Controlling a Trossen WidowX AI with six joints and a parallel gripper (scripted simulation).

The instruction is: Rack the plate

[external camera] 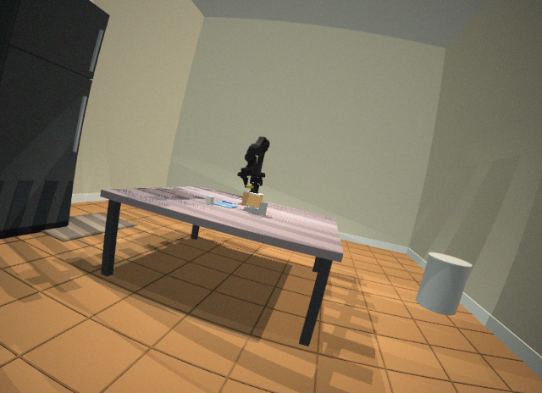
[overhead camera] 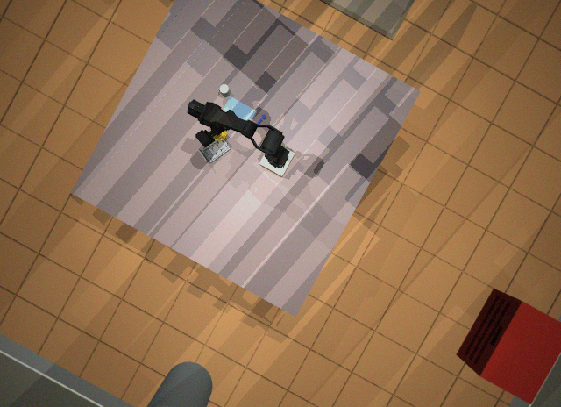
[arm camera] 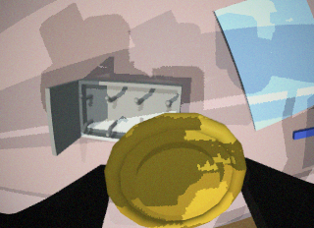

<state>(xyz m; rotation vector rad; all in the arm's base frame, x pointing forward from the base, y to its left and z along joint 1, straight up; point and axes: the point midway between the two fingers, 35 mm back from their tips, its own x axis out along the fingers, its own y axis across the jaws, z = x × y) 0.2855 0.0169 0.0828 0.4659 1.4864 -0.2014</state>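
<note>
Now: gripper tip 2 cm short of the grey dish rack, 6 cm to the right of it and 12 cm above it. Round my gripper tip: yellow plate 1 cm above.
</note>
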